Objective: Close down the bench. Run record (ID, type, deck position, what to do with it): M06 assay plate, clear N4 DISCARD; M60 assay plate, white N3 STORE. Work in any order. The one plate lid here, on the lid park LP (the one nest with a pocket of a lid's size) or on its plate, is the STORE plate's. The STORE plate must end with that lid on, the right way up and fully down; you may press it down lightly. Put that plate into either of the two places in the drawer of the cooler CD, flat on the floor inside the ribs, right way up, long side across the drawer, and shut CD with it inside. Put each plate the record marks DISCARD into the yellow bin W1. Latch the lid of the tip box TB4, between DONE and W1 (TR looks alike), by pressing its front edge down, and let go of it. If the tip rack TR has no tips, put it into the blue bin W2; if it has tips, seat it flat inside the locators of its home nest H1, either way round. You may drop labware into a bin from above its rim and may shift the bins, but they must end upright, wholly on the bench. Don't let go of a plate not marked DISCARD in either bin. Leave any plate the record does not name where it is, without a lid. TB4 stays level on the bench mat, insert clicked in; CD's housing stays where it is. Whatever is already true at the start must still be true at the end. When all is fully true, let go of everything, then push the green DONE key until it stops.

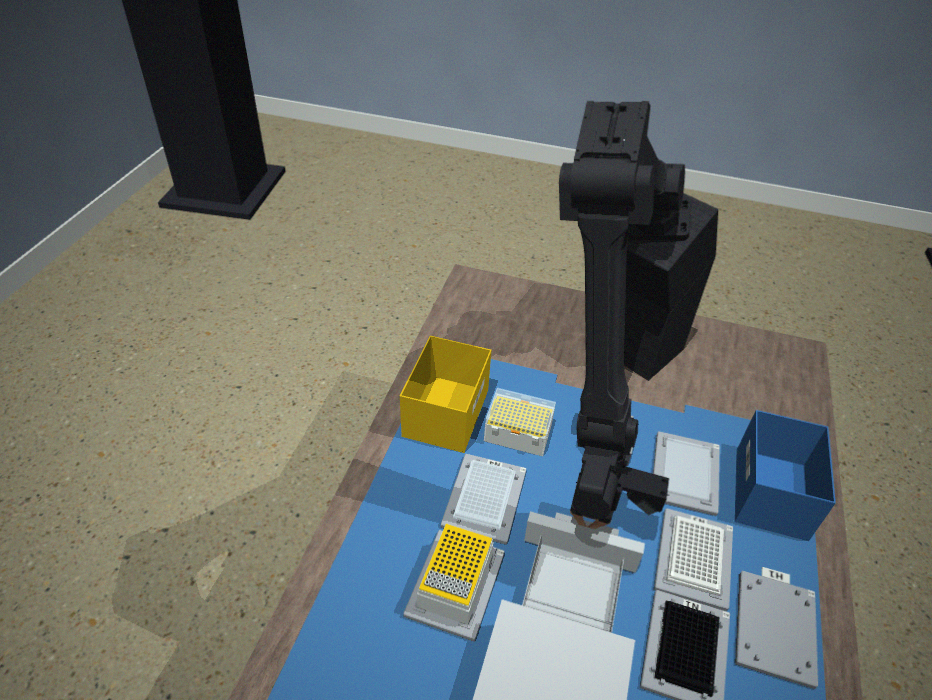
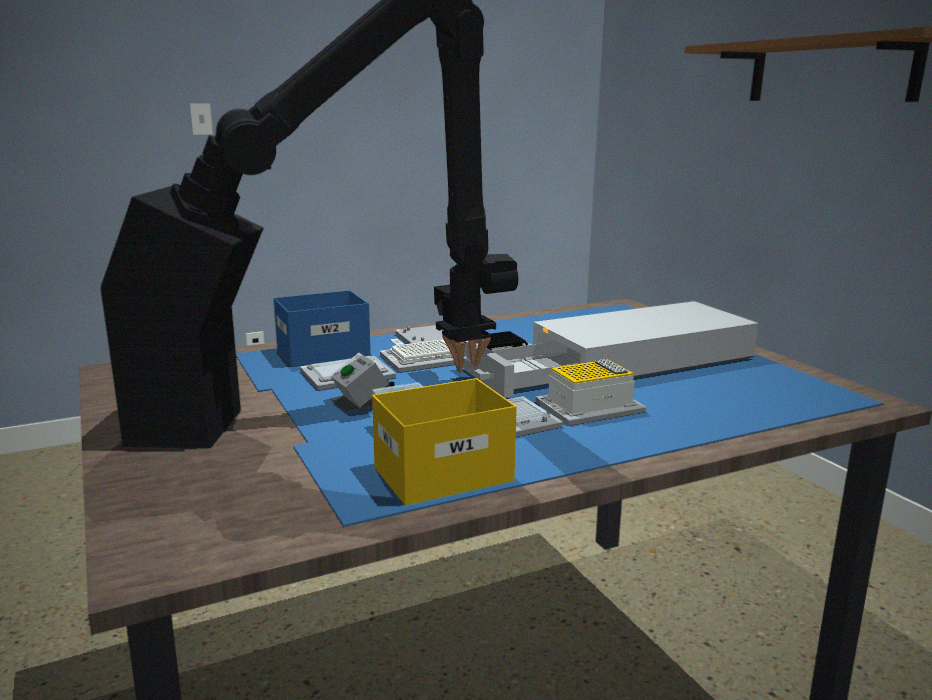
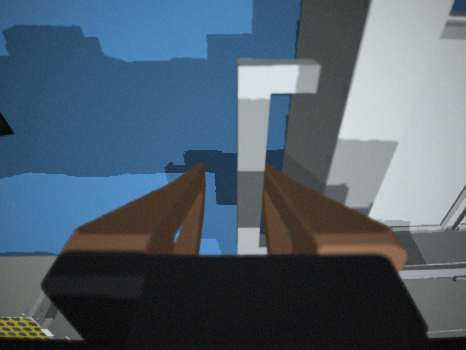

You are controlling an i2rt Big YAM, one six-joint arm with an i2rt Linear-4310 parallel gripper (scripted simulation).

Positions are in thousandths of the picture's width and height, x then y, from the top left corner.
Scene:
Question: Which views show the white assay plate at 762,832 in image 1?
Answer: Image 1 and image 2 only.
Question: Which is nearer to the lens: the clear assay plate M06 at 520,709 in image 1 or the blue bin W2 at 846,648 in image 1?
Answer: The clear assay plate M06.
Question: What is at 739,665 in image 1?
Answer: A clear plate lid.

